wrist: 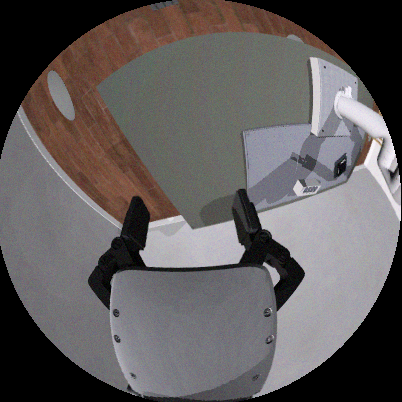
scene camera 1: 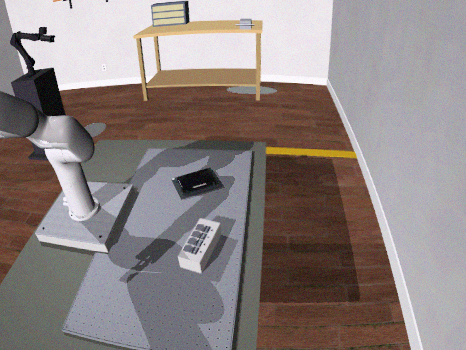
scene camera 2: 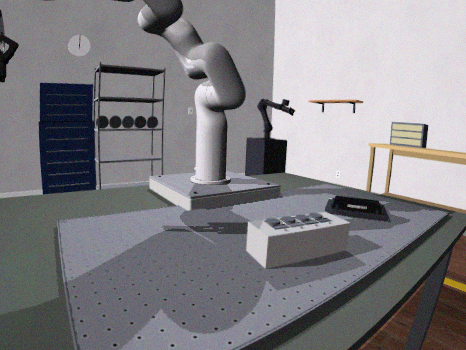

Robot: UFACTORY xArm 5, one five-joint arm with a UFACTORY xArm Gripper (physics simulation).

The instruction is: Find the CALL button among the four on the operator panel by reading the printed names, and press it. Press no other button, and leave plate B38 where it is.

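Seen in the pictures: gripper, fingertip midpoint: (wrist: 188, 201); arm's base, origin of the base link: (wrist: 341, 104) (scene camera 1: 84, 209) (scene camera 2: 210, 180).
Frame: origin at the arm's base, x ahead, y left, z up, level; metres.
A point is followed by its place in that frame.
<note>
The operator panel (scene camera 1: 186, 261) @(x 0.441, y -0.162, z 0.008 m) (scene camera 2: 306, 244) @(x 0.496, y -0.100, z -0.002 m) (wrist: 300, 188) @(x 0.435, y -0.162, z 0.017 m) is a white box with four round grey buttons in a row on top. Its printed names are too small to read, so I cannot tell which button is CALL. A black device (scene camera 1: 197, 183) @(x 0.390, y 0.211, z -0.007 m) (scene camera 2: 357, 206) @(x 0.401, y 0.203, z -0.008 m) (wrist: 341, 165) @(x 0.358, y 0.215, z -0.007 m) with a small light label lies near the panel; I cannot read whether it is plate B38. My gripper (wrist: 188, 201) @(x 0.049, y -0.615, z 0.270 m) is open and empty, high above and away from the panel. It does not show in the two scene views.
The panel and the black device stand on a grey perforated board (scene camera 1: 100, 320) @(x 0.237, y -0.394, z -0.031 m) (scene camera 2: 125, 320) @(x 0.507, y -0.383, z -0.031 m) (wrist: 260, 145) @(x 0.194, y -0.396, z -0.031 m) on the green table (scene camera 1: 30, 290) @(x -0.059, y -0.360, z -0.044 m) (wrist: 190, 100) @(x 0.004, y -0.590, z -0.044 m). The arm's white base plate (scene camera 1: 75, 242) @(x 0.034, y -0.148, z -0.015 m) (scene camera 2: 170, 192) @(x 0.034, y -0.148, z -0.017 m) (wrist: 315, 95) @(x -0.001, y -0.150, z -0.028 m) borders the board. A wooden bench (scene camera 1: 200, 29) stands beyond.
</note>
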